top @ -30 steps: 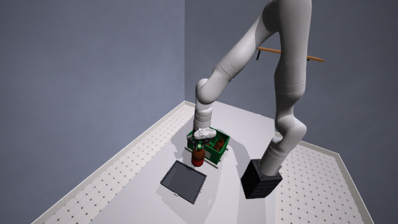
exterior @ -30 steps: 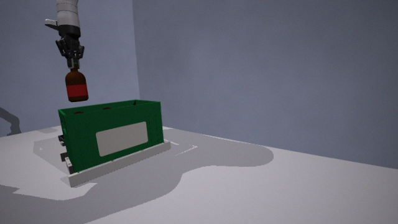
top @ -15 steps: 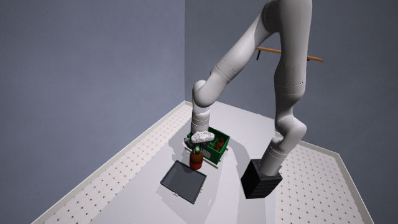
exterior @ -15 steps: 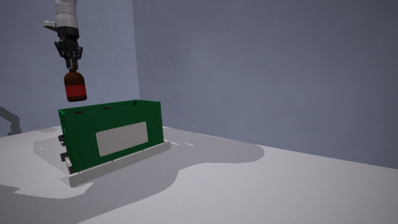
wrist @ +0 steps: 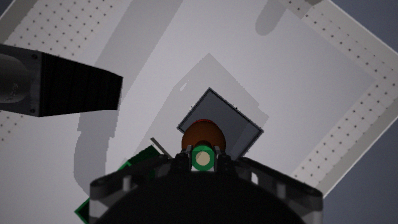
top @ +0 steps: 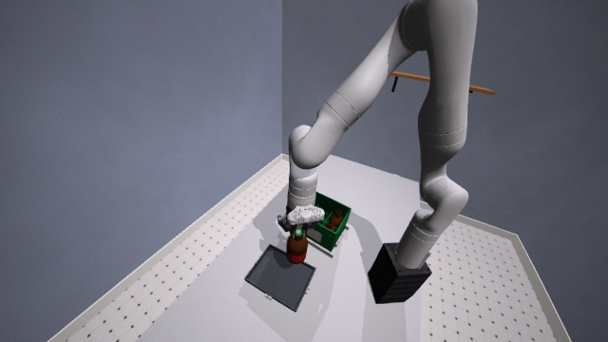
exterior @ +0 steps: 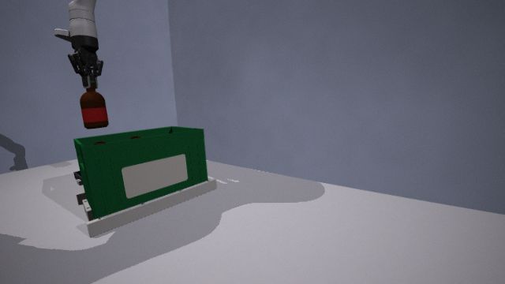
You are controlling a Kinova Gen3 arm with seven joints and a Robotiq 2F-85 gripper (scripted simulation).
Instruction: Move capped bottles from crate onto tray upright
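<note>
My hand is 70 mm above the brown bottle. Round my hand: green crate 30 mm ahead, 280 mm to the right, 250 mm below; dark tray 50 mm ahead, 30 mm to the left, 320 mm below.
</note>
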